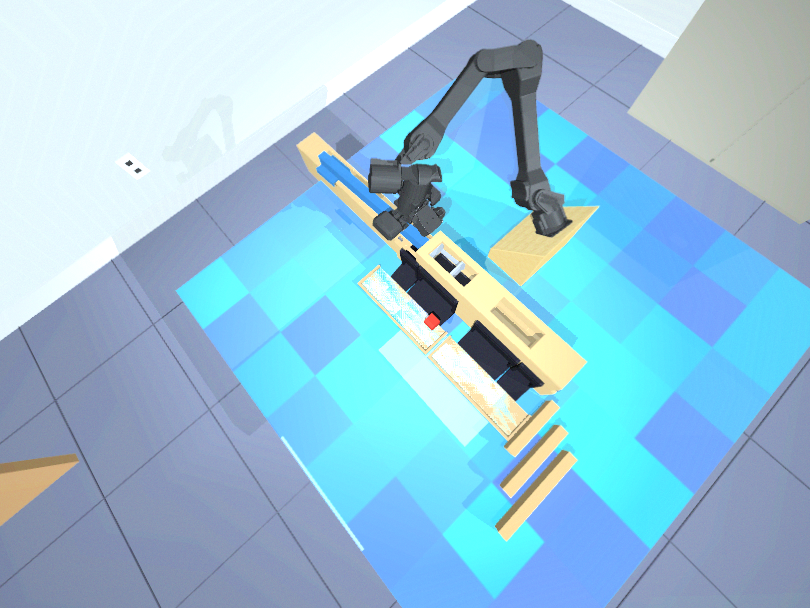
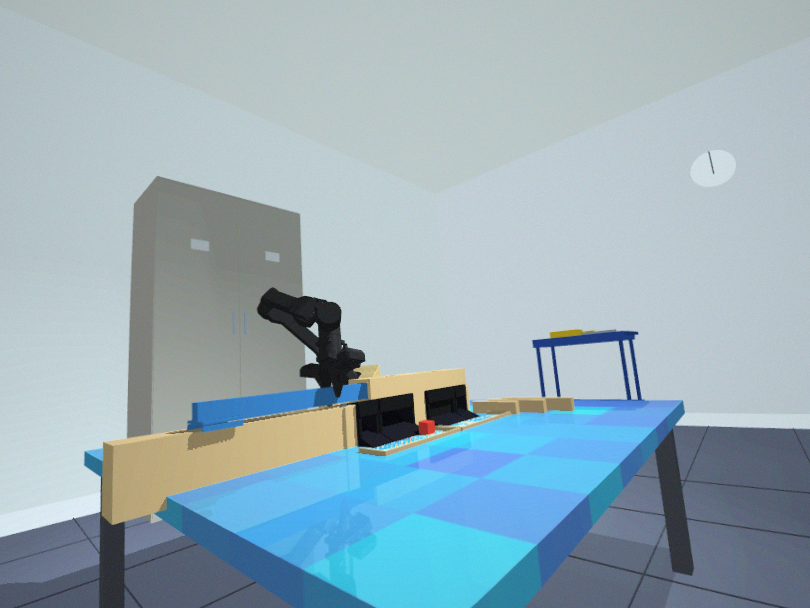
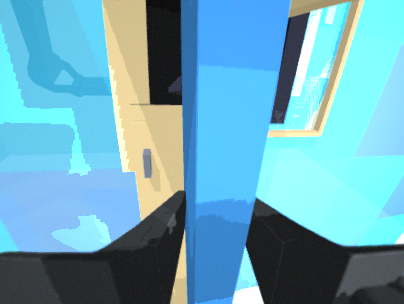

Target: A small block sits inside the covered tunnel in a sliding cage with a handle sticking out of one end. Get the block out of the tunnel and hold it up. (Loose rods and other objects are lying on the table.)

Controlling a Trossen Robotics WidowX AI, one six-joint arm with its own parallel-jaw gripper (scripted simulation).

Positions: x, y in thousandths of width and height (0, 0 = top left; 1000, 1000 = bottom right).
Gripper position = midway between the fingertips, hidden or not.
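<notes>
Blue handle (image 2: 265, 683); also in image 1 (image 1: 410, 279), image 3 (image 3: 571, 212). Tan tunnel (image 2: 172, 779); also in image 1 (image 1: 592, 493), image 3 (image 3: 373, 456). Gripper (image 1: 496, 376); also in image 2 (image 2: 412, 655), image 3 (image 3: 524, 650).
</notes>
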